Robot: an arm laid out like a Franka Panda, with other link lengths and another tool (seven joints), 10 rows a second.
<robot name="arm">
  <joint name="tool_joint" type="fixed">
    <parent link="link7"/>
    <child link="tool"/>
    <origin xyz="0.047 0.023 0.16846" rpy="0 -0.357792 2.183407"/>
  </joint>
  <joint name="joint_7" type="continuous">
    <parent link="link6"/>
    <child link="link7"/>
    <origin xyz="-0.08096 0 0" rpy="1.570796 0 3.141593"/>
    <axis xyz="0 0 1"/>
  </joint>
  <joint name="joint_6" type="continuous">
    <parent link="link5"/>
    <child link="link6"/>
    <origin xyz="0 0 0" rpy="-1.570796 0 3.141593"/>
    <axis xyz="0 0 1"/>
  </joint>
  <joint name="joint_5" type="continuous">
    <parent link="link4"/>
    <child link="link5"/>
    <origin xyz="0.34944 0.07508 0" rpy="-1.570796 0 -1.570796"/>
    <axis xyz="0 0 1"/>
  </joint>
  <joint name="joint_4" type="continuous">
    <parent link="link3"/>
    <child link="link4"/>
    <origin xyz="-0.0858 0 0" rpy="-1.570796 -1.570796 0"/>
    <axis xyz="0 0 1"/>
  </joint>
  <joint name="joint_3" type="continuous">
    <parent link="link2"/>
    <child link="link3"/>
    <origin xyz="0.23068 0 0" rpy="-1.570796 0 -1.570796"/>
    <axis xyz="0 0 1"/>
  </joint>
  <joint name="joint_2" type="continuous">
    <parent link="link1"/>
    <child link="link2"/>
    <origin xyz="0 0 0" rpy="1.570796 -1.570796 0"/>
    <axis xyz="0 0 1"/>
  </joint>
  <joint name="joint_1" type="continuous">
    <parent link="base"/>
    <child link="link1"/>
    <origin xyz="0 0 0.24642" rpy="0 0 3.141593"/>
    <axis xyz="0 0 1"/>
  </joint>
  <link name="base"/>
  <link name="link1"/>
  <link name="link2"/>
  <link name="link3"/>
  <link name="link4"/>
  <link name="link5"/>
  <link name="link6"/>
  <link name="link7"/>
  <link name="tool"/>
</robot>
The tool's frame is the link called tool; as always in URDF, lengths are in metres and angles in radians. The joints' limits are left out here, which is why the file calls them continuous.
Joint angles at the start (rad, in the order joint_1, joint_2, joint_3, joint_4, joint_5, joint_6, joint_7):
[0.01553 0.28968 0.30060 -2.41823 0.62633 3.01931 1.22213]
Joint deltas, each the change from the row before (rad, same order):
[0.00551 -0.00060 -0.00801 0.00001 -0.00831 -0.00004 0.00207]
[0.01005 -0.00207 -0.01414 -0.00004 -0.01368 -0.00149 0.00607]
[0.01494 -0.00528 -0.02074 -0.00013 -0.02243 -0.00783 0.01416]
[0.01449 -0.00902 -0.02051 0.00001 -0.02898 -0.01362 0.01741]
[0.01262 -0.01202 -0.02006 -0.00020 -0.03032 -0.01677 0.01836]
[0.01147 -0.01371 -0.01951 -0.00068 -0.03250 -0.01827 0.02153]
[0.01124 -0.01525 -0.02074 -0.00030 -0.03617 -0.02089 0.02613]
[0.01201 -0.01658 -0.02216 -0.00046 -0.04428 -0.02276 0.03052]
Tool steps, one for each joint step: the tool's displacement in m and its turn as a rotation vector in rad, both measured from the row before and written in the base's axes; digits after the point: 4 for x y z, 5 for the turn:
[0.0007 -0.0012 0.0004 -0.00492 -0.00178 0.00339]
[0.0011 -0.0019 0.0009 -0.00724 -0.00202 0.00362]
[0.0013 -0.0021 0.0018 -0.00864 0.00085 0.00438]
[0.0016 -0.0015 0.0032 -0.00891 0.00196 0.00846]
[0.0018 -0.0019 0.0042 -0.00868 0.00226 0.00785]
[0.0017 -0.0020 0.0048 -0.00882 0.00298 0.00614]
[0.0017 -0.0025 0.0055 -0.00948 0.00412 0.00368]
[0.0017 -0.0027 0.0061 -0.01285 0.00451 0.00570]

